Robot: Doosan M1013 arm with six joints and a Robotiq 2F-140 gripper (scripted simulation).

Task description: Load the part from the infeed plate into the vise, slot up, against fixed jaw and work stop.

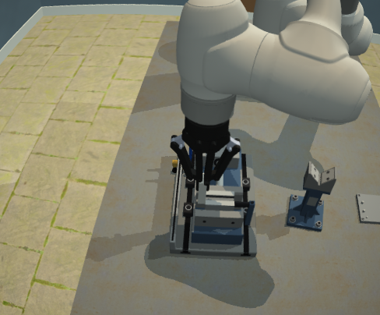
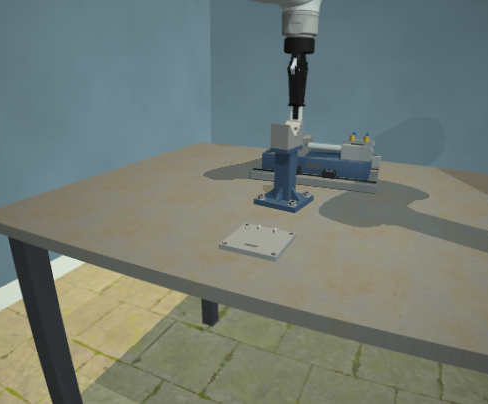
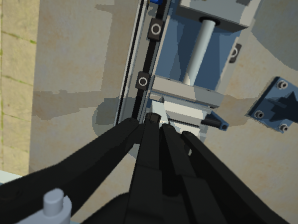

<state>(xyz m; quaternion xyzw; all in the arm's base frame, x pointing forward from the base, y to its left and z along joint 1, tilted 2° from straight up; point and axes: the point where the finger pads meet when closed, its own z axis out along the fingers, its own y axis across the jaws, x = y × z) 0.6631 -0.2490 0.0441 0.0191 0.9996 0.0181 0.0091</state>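
Right now the part is 4 cm to the left of my hand and 4 cm below it. The rest, counted from my hand: work stop (8 cm to the left, 5 cm below); moving jaw (3 cm behind, 4 cm to the left, 6 cm below); fixed jaw (3 cm ahead, 4 cm to the left, 6 cm below).
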